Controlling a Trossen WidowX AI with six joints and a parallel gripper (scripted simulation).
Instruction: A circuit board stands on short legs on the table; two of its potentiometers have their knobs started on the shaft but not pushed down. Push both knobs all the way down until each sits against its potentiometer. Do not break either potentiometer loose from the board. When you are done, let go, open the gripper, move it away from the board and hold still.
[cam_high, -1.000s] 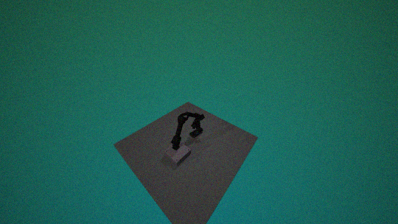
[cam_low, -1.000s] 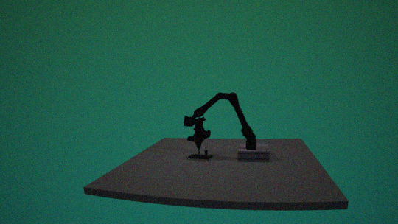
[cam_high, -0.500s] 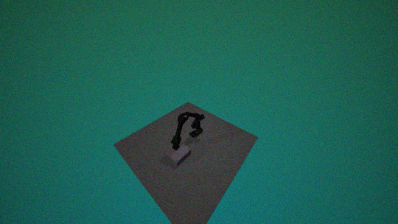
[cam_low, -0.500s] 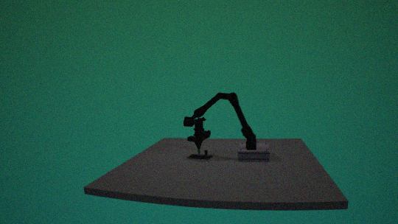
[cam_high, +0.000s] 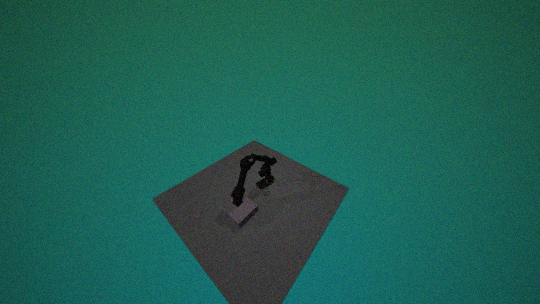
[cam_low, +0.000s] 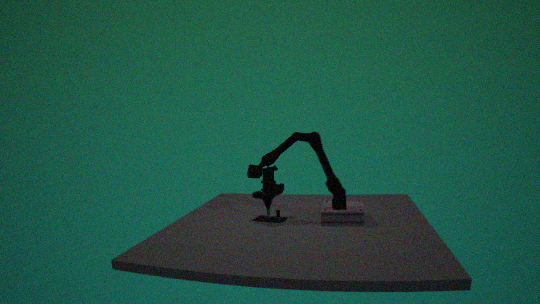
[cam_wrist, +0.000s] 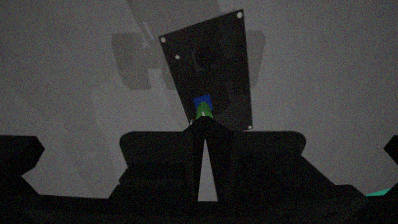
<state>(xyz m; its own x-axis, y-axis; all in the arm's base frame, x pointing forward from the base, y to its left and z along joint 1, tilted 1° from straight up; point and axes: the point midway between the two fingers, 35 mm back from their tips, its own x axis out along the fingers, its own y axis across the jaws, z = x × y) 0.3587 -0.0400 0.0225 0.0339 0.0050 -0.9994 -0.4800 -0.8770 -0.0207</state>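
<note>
My gripper tip is now 1 cm above the green knob. The rest, counted from my gripper tip: dark round knob (5 cm behind, 3 cm to the left, 2 cm below).
</note>
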